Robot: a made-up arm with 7 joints. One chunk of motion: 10 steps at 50 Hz.
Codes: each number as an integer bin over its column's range. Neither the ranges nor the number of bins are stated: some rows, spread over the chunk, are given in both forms.
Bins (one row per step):
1: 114 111 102 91 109 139
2: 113 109 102 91 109 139
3: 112 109 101 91 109 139
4: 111 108 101 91 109 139
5: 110 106 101 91 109 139
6: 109 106 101 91 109 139
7: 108 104 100 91 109 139
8: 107 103 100 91 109 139
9: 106 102 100 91 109 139
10: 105 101 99 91 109 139
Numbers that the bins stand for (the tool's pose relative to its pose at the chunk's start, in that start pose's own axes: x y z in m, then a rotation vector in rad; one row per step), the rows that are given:
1: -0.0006 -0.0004 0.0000 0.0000 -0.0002 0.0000
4: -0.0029 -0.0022 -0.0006 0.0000 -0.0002 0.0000
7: -0.0053 -0.0047 -0.0012 0.0000 -0.0002 0.0000
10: -0.0076 -0.0066 -0.0018 0.0000 -0.0002 0.0000
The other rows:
2: -0.0014 -0.0016 0.0000 0.0000 -0.0002 0.0000
3: -0.0022 -0.0016 -0.0006 0.0000 -0.0002 0.0000
5: -0.0037 -0.0035 -0.0006 0.0000 -0.0002 0.0000
6: -0.0045 -0.0035 -0.0006 0.0000 -0.0002 0.0000
8: -0.0061 -0.0054 -0.0012 0.0000 -0.0002 0.0000
9: -0.0069 -0.0060 -0.0012 0.0000 -0.0002 0.0000

